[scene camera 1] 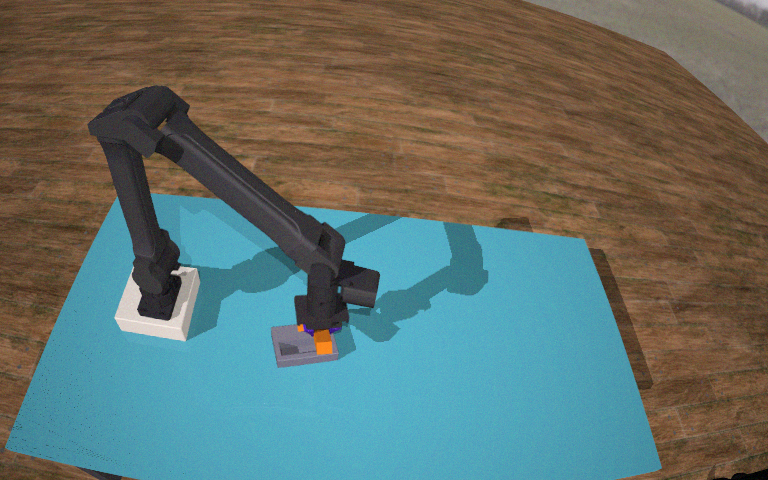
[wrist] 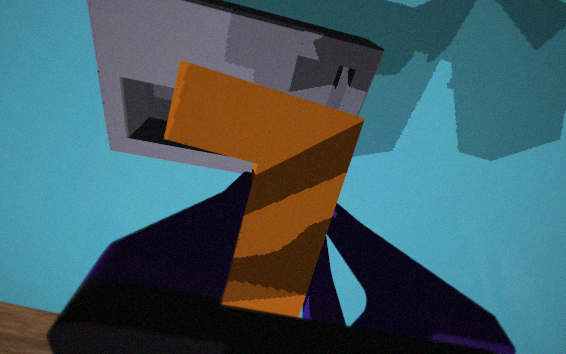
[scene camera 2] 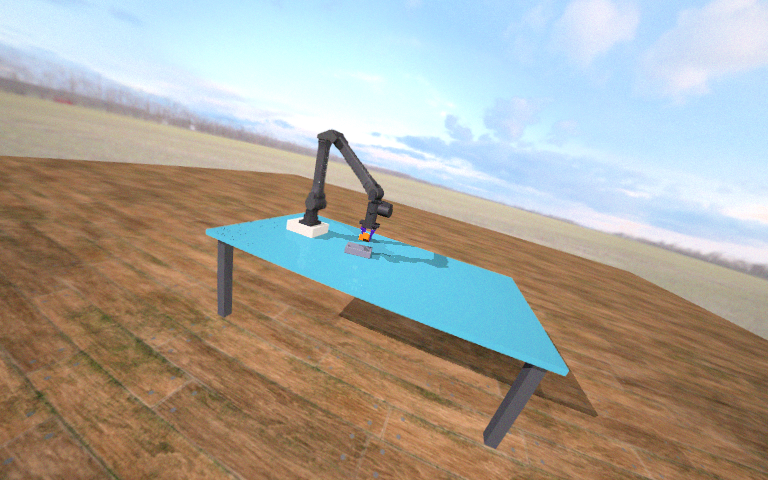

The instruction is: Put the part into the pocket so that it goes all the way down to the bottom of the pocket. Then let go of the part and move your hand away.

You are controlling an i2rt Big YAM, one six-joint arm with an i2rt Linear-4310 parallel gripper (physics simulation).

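Frame: origin at the arm's base, x ahead, y left, z up, level; millimetres.
Seen in the pictures: gripper, fingertip midpoint: (scene camera 1: 319, 333) (wrist: 280, 192) (scene camera 2: 366, 240); arm's base at its link origin: (scene camera 1: 160, 297) (scene camera 2: 310, 223).
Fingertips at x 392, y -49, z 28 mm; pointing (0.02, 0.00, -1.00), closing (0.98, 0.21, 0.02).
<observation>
Pixels of each thing's top centre, then the offset from my fingertips to it. "*": a spot on its surface instead. Level surfaces: height alone.
- orange L-shaped part at its top centre: (wrist: 220, 328) (scene camera 1: 314, 323) (scene camera 2: 365, 230) 13 mm back, 13 mm right, 57 mm up
- grey block at its top centre: (wrist: 233, 105) (scene camera 1: 304, 340) (scene camera 2: 359, 246) 33 mm back, 7 mm left, 49 mm down
- recessed pocket at a spot on its surface: (scene camera 1: 291, 346) * 61 mm back, 0 mm left, 75 mm down
- blue table at its surface level: 85 mm down
An orange L-shaped part (scene camera 1: 323, 342) (scene camera 2: 364, 237) (wrist: 270, 115) is held in my gripper (scene camera 1: 321, 329) (scene camera 2: 366, 230) (wrist: 280, 192), whose purple fingers are shut on one arm of the L. A grey block (scene camera 1: 305, 362) (scene camera 2: 358, 250) (wrist: 160, 40) with a recessed pocket (scene camera 1: 291, 346) lies on the table. The part is above the block; in scene camera 2 it appears clear of the block's top. In the wrist view the L's far arm lies across the pocket, nearly parallel to the block's long side but slightly turned. Pocket openings show at its left and upper right; the middle is hidden.
The arm's white base block (scene camera 1: 150, 329) (scene camera 2: 305, 228) stands to the left of the grey block on the blue table (scene camera 1: 481, 384) (scene camera 2: 441, 294). The arm arches from it over the table and casts shadows to the right. The table's far edge is behind the gripper.
</observation>
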